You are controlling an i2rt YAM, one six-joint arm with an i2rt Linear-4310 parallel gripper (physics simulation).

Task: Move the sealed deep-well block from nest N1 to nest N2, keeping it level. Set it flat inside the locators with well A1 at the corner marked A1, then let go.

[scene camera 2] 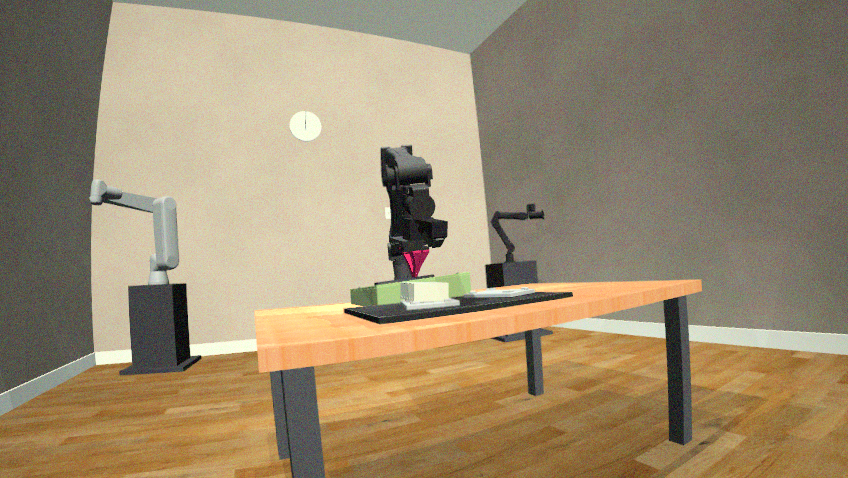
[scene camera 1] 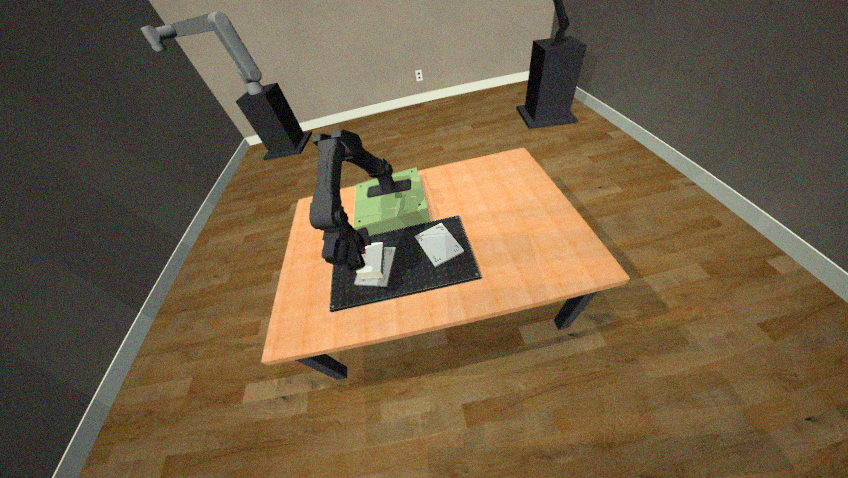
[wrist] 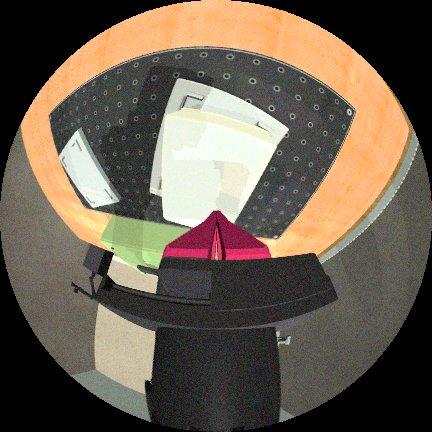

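Where they show: gripper, fingertip midpoint: (scene camera 2: 414, 277) (scene camera 1: 364, 251) (wrist: 216, 215); arm's base, origin of the base link: (scene camera 1: 389, 189).
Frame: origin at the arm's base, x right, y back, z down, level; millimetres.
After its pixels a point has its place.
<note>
The pale deep-well block (scene camera 1: 372, 261) {x 30, y -387, z -2 mm} (scene camera 2: 426, 290) {x 53, y -429, z 14 mm} (wrist: 200, 160) {x 33, y -396, z -2 mm} rests on the left-hand nest (scene camera 1: 387, 271) {x -13, y -406, z 42 mm} (scene camera 2: 439, 303) {x 32, y -454, z 45 mm} (wrist: 227, 102) {x 39, y -443, z 42 mm} and looks about level. Two of this nest's dark corner locators show beside the block in the wrist view; the far side is hidden, so I cannot tell how it sits there. The other nest (scene camera 1: 440, 244) {x -207, y -309, z 43 mm} (scene camera 2: 501, 292) {x -179, y -353, z 42 mm} (wrist: 87, 170) {x -174, y -318, z 42 mm} is a flat light plate with corner marks and bears no block. My gripper (scene camera 2: 415, 275) {x 59, y -354, z -17 mm} (wrist: 216, 215) {x 59, y -354, z -17 mm} is shut, its pink fingertips together and empty, above the block and apart from it. Well A1 is not readable.
Both nests sit on a black perforated board (scene camera 1: 409, 279) {x -91, y -439, z 54 mm} (scene camera 2: 371, 312) {x 179, y -403, z 55 mm} (wrist: 325, 130) {x 155, y -470, z 54 mm} on the wooden table (scene camera 1: 498, 207) {x -457, y -129, z 67 mm} (scene camera 2: 623, 295) {x -400, y -568, z 68 mm}. The green base (scene camera 1: 385, 207) {x 5, y -123, z -5 mm} (scene camera 2: 380, 294) {x 122, y -213, z 26 mm} under my arm stands directly behind the board. Two other arms stand on pedestals away from the table.
</note>
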